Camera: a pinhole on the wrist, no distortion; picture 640 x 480 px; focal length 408.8 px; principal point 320.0 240.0 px. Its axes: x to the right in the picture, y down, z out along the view. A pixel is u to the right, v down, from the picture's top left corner.
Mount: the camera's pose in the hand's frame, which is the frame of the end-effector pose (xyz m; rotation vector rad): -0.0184 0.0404 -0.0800 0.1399 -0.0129 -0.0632
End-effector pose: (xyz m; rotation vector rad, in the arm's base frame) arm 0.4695 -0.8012 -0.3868 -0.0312 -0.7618 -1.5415
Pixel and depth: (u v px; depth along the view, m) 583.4 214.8 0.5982
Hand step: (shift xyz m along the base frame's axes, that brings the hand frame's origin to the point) -0.3593 -0.0763 0.5113
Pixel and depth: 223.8 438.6 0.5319
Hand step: 0.0240 0.3657 0.4113
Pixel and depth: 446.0 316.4 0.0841
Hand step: 0.0347 -0.0002 0.0263
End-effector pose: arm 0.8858 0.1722 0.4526 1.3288 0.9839 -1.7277
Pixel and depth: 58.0 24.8 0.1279
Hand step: -0.0285 -0.0054 0.1155
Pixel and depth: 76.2 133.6 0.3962
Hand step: -0.1602 -0.1940 0.3257
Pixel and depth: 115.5 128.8 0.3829
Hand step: -0.1654 -0.1859 0.2800
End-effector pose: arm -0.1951 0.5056 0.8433 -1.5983 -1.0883 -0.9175
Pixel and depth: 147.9 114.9 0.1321
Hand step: -0.0358 0.0275 -0.0797
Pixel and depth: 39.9 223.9 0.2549
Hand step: -0.0463 0.1184 -0.2274
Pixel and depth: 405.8 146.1 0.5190
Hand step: -0.0974 0.4419 0.0068
